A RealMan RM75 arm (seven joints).
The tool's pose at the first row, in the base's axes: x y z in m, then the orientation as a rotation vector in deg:
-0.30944 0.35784 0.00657 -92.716 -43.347 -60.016
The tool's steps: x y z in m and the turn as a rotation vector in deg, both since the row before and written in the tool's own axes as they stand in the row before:
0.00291 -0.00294 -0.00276 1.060 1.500 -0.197
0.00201 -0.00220 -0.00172 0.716 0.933 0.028
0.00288 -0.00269 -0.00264 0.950 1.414 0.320
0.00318 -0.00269 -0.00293 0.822 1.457 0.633
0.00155 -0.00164 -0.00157 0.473 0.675 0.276
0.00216 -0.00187 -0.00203 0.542 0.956 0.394
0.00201 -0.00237 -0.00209 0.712 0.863 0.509
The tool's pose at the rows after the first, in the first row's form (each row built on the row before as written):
-0.31148 0.35596 0.01070 -90.819 -42.958 -60.692
-0.31301 0.35479 0.01355 -89.624 -42.608 -60.965
-0.31486 0.35274 0.01741 -87.989 -41.781 -61.235
-0.31665 0.35026 0.02148 -86.502 -40.609 -61.356
-0.31784 0.34892 0.02357 -85.731 -40.122 -61.375
-0.31908 0.34708 0.02628 -84.748 -39.374 -61.458
-0.32083 0.34524 0.02903 -83.701 -38.676 -61.304

